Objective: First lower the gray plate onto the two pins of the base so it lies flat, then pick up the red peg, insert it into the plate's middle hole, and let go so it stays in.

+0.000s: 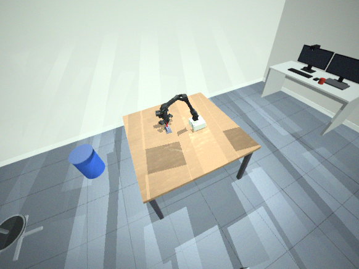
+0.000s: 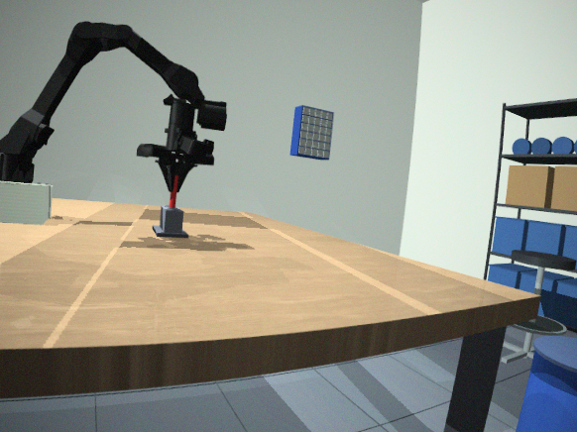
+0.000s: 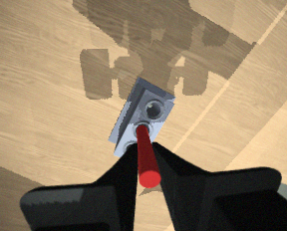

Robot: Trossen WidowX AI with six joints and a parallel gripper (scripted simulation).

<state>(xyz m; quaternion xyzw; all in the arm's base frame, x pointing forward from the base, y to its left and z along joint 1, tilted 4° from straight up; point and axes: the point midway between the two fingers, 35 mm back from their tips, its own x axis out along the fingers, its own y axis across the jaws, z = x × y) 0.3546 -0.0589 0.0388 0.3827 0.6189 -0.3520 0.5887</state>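
Right now my gripper tip is right at the red peg. Also, from my gripper tip: base 9 cm below; then gray plate 5 cm below.
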